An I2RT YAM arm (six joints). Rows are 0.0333 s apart.
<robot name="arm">
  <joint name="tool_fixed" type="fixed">
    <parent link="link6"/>
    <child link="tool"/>
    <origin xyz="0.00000 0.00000 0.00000" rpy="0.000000 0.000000 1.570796"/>
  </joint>
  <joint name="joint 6" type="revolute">
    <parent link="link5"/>
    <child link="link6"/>
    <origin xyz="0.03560 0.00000 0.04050" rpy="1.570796 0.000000 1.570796"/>
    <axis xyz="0 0 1"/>
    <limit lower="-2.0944" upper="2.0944"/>
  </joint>
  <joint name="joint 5" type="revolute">
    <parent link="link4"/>
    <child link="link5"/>
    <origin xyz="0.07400 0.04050 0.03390" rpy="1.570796 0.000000 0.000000"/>
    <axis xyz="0 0 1"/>
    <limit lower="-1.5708" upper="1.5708"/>
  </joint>
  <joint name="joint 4" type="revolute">
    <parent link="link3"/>
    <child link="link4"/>
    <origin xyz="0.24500 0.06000 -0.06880"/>
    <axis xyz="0 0 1"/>
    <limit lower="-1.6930" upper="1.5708"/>
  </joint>
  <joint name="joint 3" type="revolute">
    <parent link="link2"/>
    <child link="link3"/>
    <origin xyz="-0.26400 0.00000 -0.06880" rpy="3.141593 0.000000 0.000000"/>
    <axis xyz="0 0 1"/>
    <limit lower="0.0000" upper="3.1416"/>
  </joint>
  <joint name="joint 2" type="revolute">
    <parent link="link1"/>
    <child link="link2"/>
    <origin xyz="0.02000 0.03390 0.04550" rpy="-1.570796 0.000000 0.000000"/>
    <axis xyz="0 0 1"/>
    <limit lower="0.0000" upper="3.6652"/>
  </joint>
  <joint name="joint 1" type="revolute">
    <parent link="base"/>
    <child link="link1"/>
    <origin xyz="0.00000 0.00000 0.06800"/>
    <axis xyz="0 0 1"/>
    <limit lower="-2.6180" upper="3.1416"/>
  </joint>
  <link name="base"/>
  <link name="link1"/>
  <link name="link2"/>
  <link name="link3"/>
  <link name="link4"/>
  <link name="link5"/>
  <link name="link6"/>
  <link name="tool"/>
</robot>
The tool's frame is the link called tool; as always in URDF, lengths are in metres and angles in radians.
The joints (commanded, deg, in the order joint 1, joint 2, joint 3, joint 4, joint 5, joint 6), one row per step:
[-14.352, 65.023, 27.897, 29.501, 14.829, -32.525]
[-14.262, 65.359, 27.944, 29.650, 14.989, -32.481]
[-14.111, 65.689, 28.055, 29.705, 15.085, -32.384]
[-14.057, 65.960, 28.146, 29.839, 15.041, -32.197]
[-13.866, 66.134, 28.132, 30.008, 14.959, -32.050]
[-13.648, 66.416, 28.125, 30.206, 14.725, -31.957]
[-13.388, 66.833, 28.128, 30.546, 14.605, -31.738]
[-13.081, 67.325, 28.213, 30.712, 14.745, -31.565]
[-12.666, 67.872, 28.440, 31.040, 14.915, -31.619]
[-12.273, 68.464, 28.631, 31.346, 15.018, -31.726]
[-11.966, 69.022, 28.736, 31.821, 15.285, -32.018]
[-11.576, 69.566, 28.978, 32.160, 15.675, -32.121]
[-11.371, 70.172, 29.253, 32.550, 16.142, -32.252]
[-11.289, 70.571, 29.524, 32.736, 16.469, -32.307]
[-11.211, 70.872, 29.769, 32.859, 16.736, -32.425]
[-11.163, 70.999, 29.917, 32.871, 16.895, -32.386]
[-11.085, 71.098, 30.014, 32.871, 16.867, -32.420]
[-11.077, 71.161, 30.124, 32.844, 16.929, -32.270]
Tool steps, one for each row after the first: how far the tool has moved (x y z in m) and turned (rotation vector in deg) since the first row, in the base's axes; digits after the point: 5 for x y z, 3 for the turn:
[0.00090, 0.00007, -0.00078, 0.052, 0.120, -0.074]
[0.00198, 0.00042, -0.00133, 0.163, 0.235, -0.031]
[0.00284, 0.00047, -0.00163, 0.342, 0.187, 0.042]
[0.00347, 0.00123, -0.00210, 0.484, 0.133, 0.295]
[0.00442, 0.00212, -0.00291, 0.618, 0.171, 0.732]
[0.00572, 0.00306, -0.00395, 0.842, 0.136, 1.081]
[0.00726, 0.00400, -0.00513, 1.030, 0.294, 1.225]
[0.00937, 0.00530, -0.00543, 0.956, 0.320, 1.479]
[0.01148, 0.00657, -0.00618, 0.869, 0.469, 1.784]
[0.01322, 0.00744, -0.00698, 0.571, 0.594, 1.866]
[0.01526, 0.00858, -0.00721, 0.417, 0.619, 1.884]
[0.01728, 0.00884, -0.00742, 0.225, 0.637, 1.644]
[0.01874, 0.00873, -0.00719, 0.120, 0.616, 1.410]
[0.01993, 0.00870, -0.00682, -0.033, 0.614, 1.239]
[0.02053, 0.00871, -0.00648, -0.027, 0.568, 1.124]
[0.02104, 0.00900, -0.00634, -0.053, 0.585, 1.234]
[0.02140, 0.00893, -0.00603, 0.065, 0.496, 1.161]

